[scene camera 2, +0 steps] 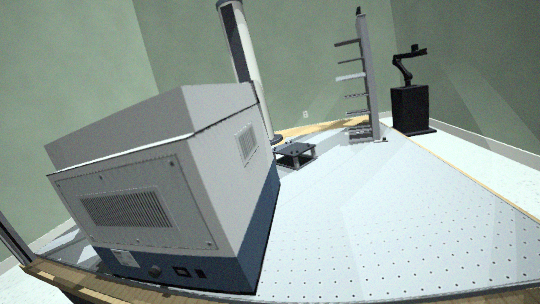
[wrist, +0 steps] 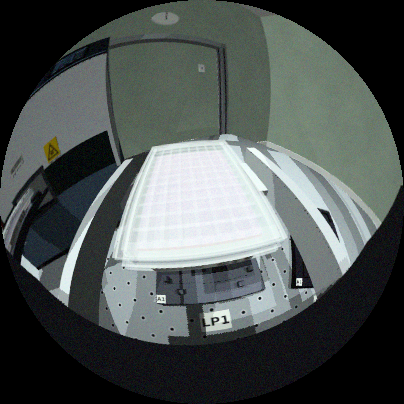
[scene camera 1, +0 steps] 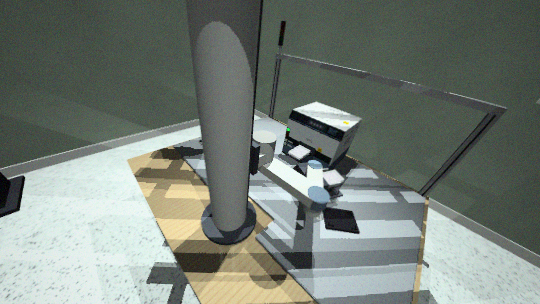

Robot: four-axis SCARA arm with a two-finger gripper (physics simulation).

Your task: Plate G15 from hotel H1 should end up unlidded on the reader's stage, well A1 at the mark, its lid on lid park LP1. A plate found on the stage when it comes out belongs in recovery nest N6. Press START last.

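Places are measured from the arm's base along level axes (x ahead, y left, z up), in millimetres.
Pixels of known places: gripper, between the fingertips: [wrist: 189, 159] [scene camera 1: 333, 176]; arm's base, origin of its link: [scene camera 1: 229, 218].
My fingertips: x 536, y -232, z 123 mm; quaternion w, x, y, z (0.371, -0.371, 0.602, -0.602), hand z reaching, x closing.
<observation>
Ahead of a thing's pixels: the offset from my fingertips to its top centre.
My gripper [wrist: 189, 159] is shut on a pale, clear-lidded plate {dx -20, dy +10, dz +6 mm} [wrist: 200, 205] [scene camera 1: 333, 178], held level between the fingers above the bench. In the wrist view the dark pad of LP1 {dx -18, dy +1, dz -90 mm} [wrist: 235, 284] shows below the plate's near edge, beside its label; the plate is apart from it. Another white plate {dx -7, dy +243, dz +39 mm} [scene camera 1: 300, 152] sits at the front of the reader {dx +268, dy +251, dz +223 mm} [scene camera 1: 320, 131] [scene camera 2: 225, 185] [wrist: 75, 95]. Nest N6 {dx -145, dy -145, dz -92 mm} [scene camera 1: 341, 220] [wrist: 300, 265] is a dark tray right of LP1, partly cut off in the wrist view. The held plate's name and the START button cannot be made out.
A hotel tower [scene camera 2: 369, 80] with several shelves stands at the back in scene camera 2; its label is unreadable. A low black stand [scene camera 2: 296, 149] is between it and the reader. The thick robot column [scene camera 1: 225, 125] and a metal frame [scene camera 1: 370, 76] flank the work area.
</observation>
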